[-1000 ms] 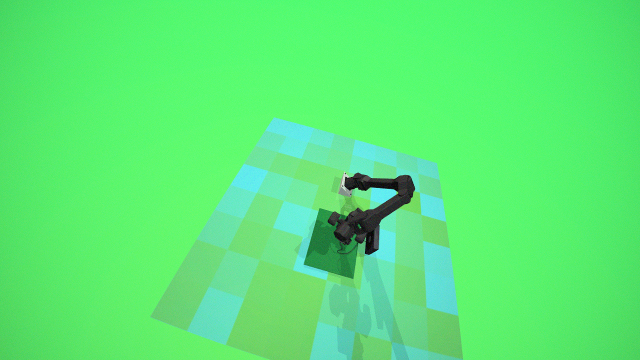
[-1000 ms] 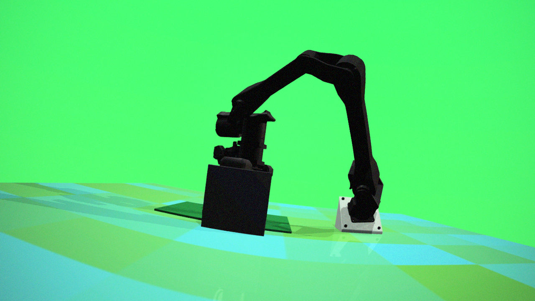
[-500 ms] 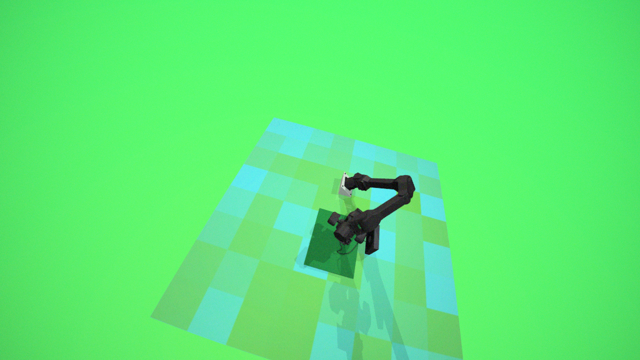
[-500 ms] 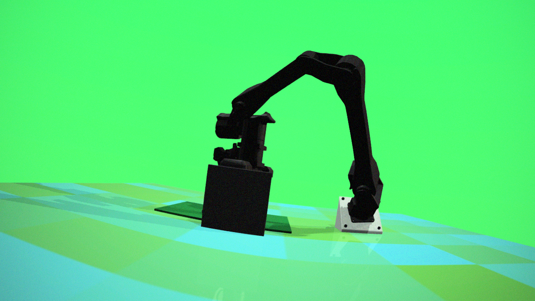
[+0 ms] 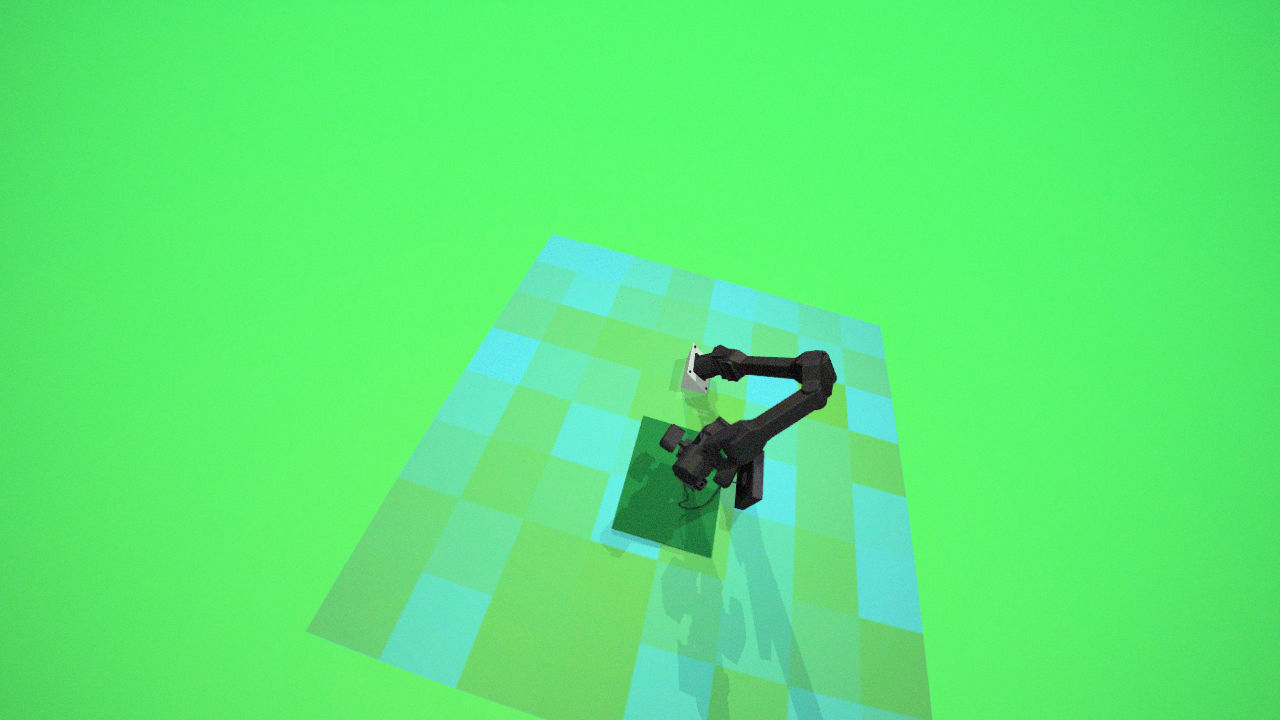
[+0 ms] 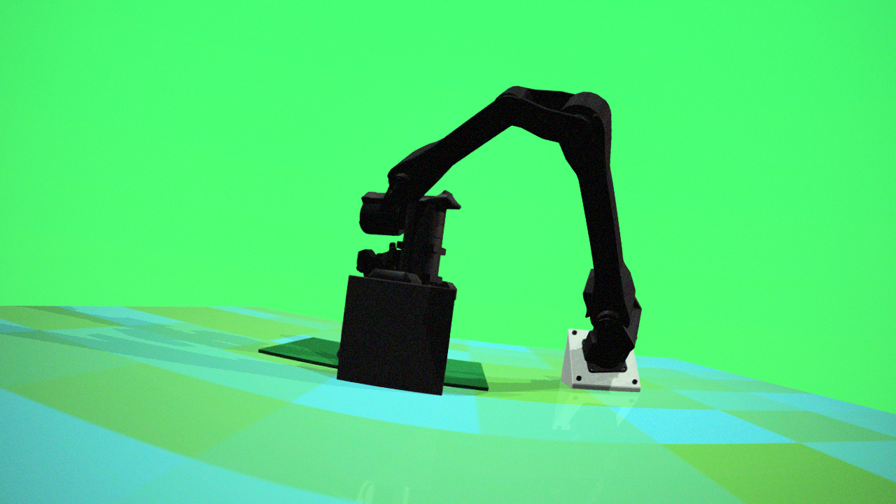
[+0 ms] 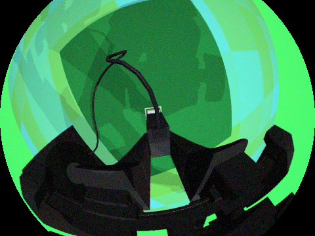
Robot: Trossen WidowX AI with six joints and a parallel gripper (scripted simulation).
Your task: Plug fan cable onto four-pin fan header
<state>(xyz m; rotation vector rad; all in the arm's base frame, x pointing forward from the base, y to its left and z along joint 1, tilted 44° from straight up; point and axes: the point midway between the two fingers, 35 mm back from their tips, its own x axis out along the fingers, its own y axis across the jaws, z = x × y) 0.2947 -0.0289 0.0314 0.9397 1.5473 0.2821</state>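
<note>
Now: gripper tip 10 mm short of the white four-pin header and 30 mm above it. From my gripper tip the other things lie so: black fan 10 mm ahead, 140 mm to the left, 30 mm above; dark green board 40 mm ahead, 30 mm to the right, 50 mm below; black plug 10 mm ahead, 10 mm above.
</note>
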